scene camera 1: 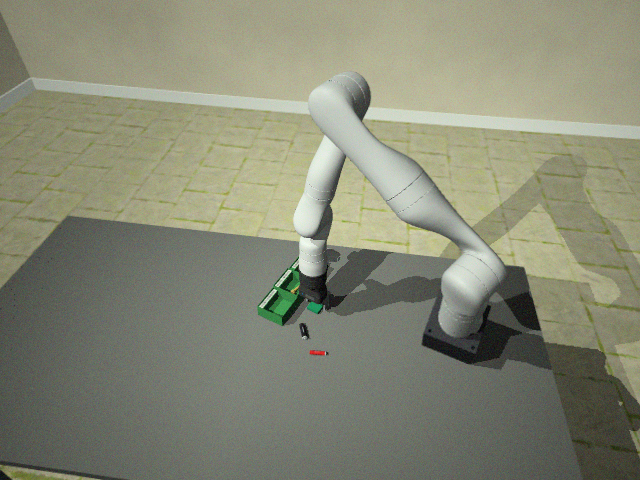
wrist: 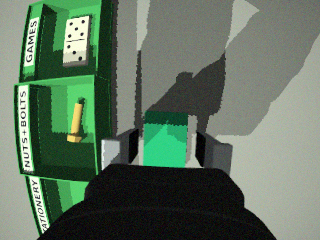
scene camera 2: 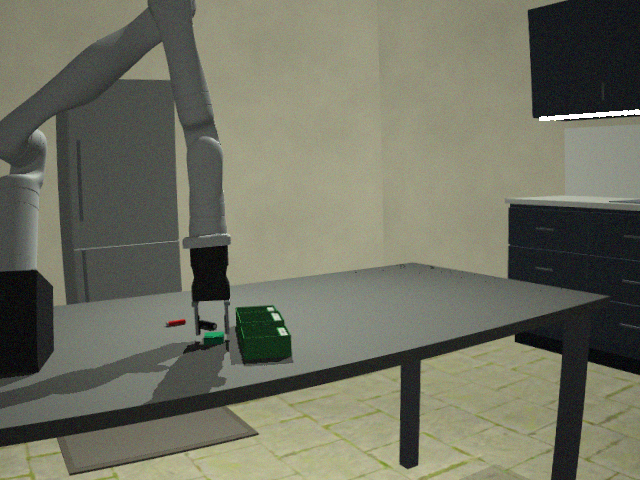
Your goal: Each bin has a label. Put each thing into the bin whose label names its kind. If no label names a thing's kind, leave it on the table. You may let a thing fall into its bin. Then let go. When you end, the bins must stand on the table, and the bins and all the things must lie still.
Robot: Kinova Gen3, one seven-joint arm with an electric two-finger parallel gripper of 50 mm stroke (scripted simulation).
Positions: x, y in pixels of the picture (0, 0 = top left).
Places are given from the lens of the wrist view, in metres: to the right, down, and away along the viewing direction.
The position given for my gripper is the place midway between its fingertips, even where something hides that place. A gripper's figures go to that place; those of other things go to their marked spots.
my gripper (wrist: 167, 143): 0.01, 0.02, 0.18
green three-compartment bin (wrist: 50, 102): -0.11, -0.02, 0.19
green block (wrist: 165, 133): 0.01, 0.01, 0.18
The marked spots on the green three-compartment bin and the green block are 0.12 m apart.
